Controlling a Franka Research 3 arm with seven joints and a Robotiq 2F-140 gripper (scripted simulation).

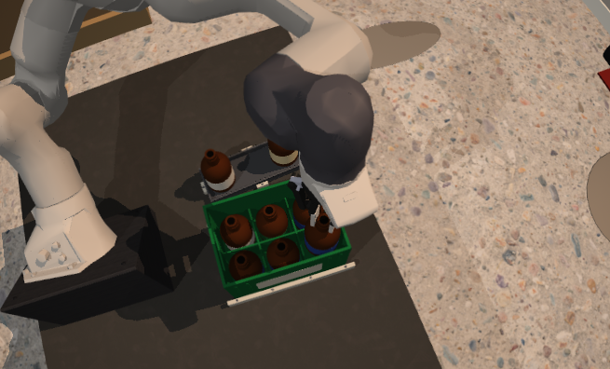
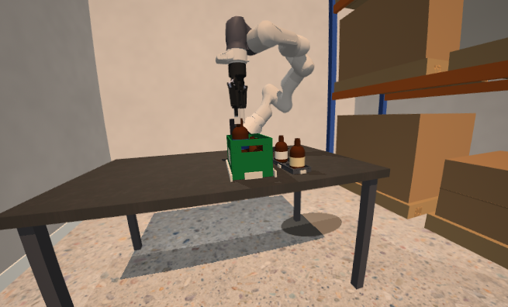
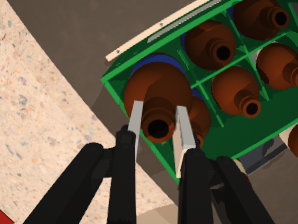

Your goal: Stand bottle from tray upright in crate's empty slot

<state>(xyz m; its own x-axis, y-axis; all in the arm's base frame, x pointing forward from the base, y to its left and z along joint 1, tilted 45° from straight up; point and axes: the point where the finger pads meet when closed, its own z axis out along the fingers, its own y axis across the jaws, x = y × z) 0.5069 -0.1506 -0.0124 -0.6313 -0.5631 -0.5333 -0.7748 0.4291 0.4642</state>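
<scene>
Now: the green crate 19 cm below my hand, 9 cm behind it and 4 cm to the left of it. Round my hand: dark tray: 27 cm to the left, 26 cm below, 9 cm behind.
</scene>
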